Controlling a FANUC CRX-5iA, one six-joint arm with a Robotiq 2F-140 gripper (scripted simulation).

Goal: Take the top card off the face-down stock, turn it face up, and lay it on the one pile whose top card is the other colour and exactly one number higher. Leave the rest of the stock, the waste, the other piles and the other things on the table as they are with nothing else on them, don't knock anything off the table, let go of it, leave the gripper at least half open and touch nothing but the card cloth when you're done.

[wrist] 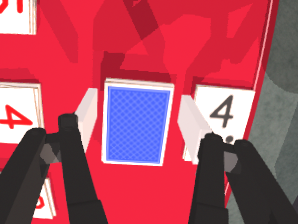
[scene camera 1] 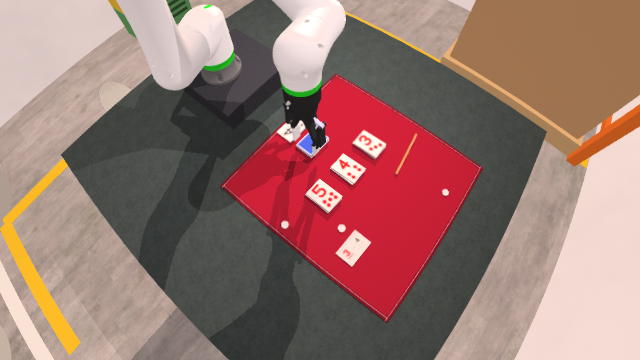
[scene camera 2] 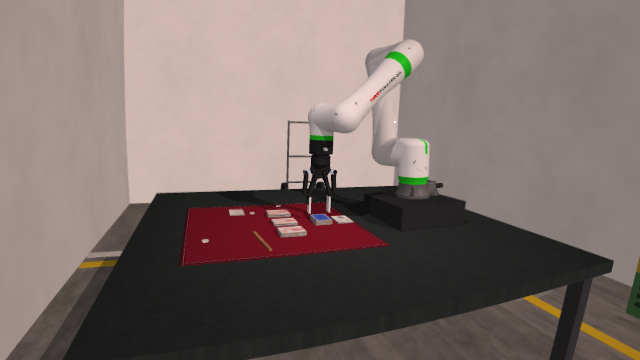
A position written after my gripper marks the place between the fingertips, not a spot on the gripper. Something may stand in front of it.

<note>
I see my gripper (scene camera 1: pixel 306 145) and a red card cloth (scene camera 1: pixel 403 215).
My gripper shows as well in the wrist view (wrist: pixel 138 105) and in scene camera 2 (scene camera 2: pixel 318 212). The red card cloth shows as well in the wrist view (wrist: pixel 70 53).
</note>
